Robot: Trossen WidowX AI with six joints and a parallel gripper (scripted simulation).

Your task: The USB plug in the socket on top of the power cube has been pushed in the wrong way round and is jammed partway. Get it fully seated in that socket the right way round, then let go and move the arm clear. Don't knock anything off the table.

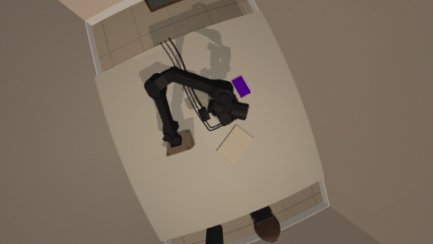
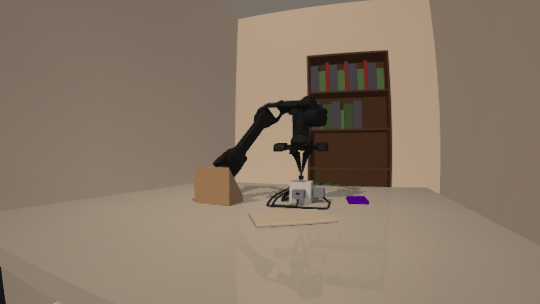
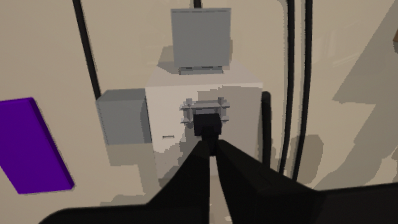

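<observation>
The black USB plug is 20 mm below my gripper tip. From my gripper tip the other things lie so: beige pad (50 mm ahead, 240 mm to the right, 110 mm below); then purple block (190 mm ahead, 100 mm to the left, 110 mm below).
</observation>
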